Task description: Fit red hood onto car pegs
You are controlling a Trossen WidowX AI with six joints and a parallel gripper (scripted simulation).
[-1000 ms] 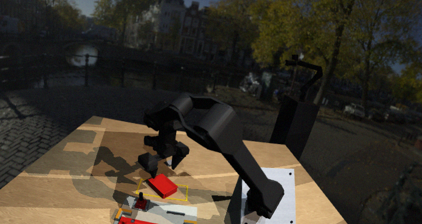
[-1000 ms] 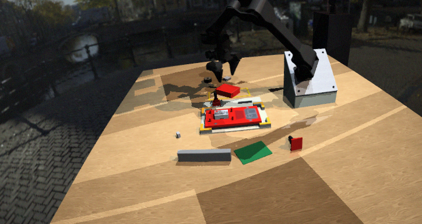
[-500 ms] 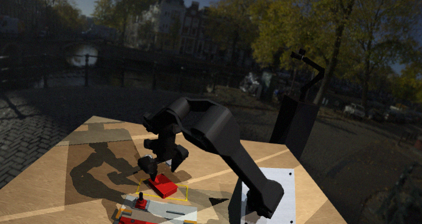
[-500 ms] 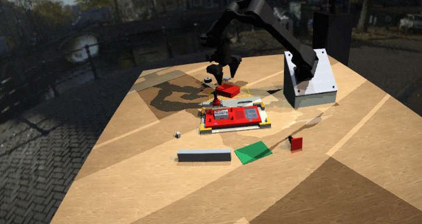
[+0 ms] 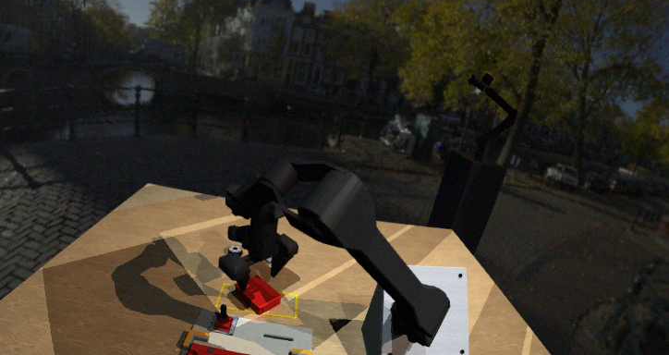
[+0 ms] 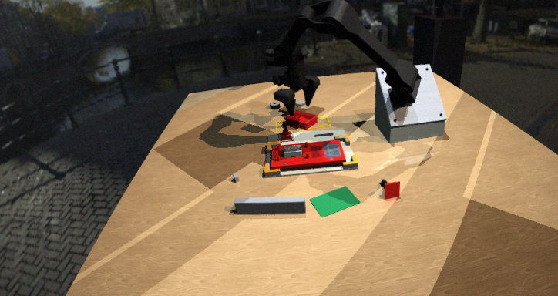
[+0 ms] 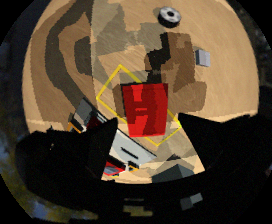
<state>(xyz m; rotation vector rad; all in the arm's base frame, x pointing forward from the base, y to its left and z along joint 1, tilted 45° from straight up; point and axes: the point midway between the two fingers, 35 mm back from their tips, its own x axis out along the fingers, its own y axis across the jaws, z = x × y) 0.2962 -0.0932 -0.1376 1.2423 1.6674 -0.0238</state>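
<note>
My gripper tip is 3 cm above the red hood. Also, from my gripper tip: grey cube 29 cm to the left, 22 cm ahead, 4 cm below; black wheel 17 cm to the right, 8 cm ahead, 4 cm below; grey engine block 24 cm to the left, 6 cm ahead, 2 cm below.
</note>
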